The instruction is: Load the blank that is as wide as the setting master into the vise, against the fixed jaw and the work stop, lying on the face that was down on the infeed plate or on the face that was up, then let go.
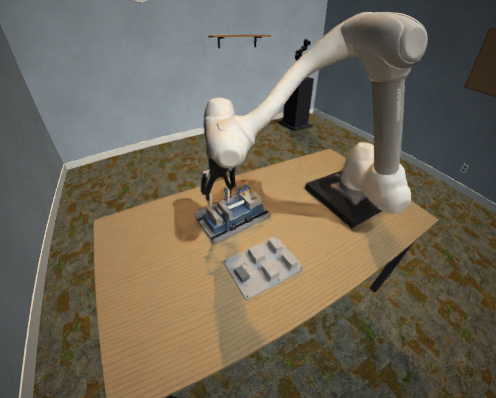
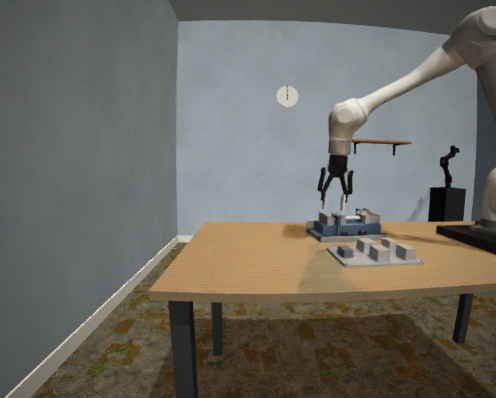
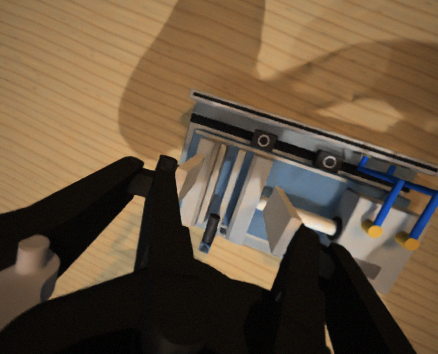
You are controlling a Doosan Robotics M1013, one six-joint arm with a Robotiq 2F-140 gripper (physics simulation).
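Places are measured from the arm's base along level axes (x ahead, y left, z up), in centimetres.
Pixels of known places: gripper, fingertip midpoint: (image 1: 218,203) (image 2: 332,209) (image 3: 234,184); arm's base, link origin: (image 1: 352,190).
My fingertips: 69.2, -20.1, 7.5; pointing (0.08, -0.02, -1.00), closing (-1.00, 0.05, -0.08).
Ahead of a thing's pixels: the offset from my fingertips to its middle, as dx, dy, dz. "pt": to the spot under its first point.
The vise {-6.1, +1.1, -6.2} (image 1: 242,218) (image 2: 325,229) (image 3: 312,187) stands on the table with a light left jaw (image 1: 214,216) (image 3: 198,187) and a middle jaw (image 1: 226,209) (image 3: 250,200). Two thin strips and a blue gap show between these jaws, with no blank there. A dark rod {+0.6, +6.6, -2.2} (image 3: 211,230) sticks out at one side. My gripper (image 1: 219,197) (image 2: 333,202) (image 3: 234,184) is open and empty, just above the jaws. The infeed plate {-3.0, +30.5, -10.8} (image 1: 250,291) carries a darker grey block {+6.6, +30.4, -9.1} (image 1: 242,272) (image 2: 345,251) and several light grey blocks, including one {-2.8, +35.1, -8.6} (image 1: 270,271) (image 2: 380,253); their widths are hard to compare.
Blue bent rods with yellow ends (image 3: 395,205) rise at the vise's right block {pt -15.5, +3.9, -1.8} (image 1: 253,199) (image 3: 377,240). The arm's black base plate (image 1: 345,205) is on the table's right side. The infeed plate lies in front of the vise.
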